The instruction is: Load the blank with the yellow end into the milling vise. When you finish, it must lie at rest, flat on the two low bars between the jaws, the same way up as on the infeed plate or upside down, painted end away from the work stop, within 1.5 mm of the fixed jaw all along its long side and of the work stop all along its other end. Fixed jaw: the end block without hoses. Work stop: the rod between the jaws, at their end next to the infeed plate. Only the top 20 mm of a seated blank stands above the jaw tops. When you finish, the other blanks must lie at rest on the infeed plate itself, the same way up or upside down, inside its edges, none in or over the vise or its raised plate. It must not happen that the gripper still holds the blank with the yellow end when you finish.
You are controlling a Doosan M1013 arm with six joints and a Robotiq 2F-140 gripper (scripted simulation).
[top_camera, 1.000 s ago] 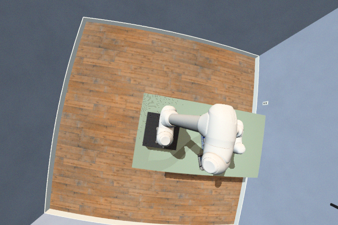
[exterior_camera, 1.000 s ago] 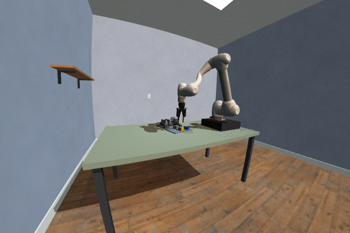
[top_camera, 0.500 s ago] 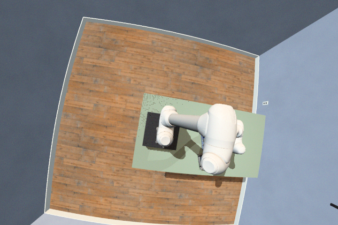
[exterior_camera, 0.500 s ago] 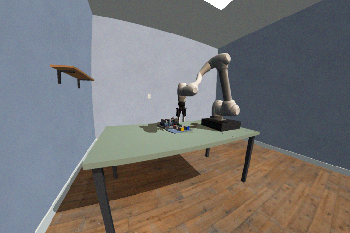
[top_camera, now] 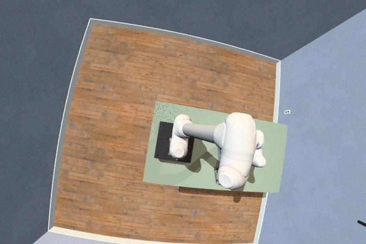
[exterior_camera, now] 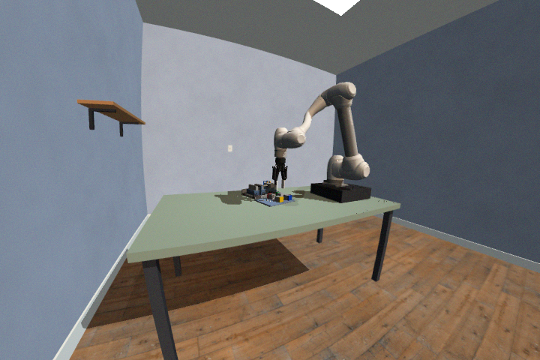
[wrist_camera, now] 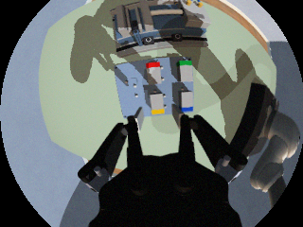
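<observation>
My hand is 11 cm above the blank with yellow end. Also, from my hand: red-ended blank (1 cm ahead, 9 cm to the right, 11 cm below); blue-ended blank (9 cm behind, 1 cm to the right, 11 cm below); blue infeed plate (1 cm ahead, 4 cm to the right, 13 cm below).
</observation>
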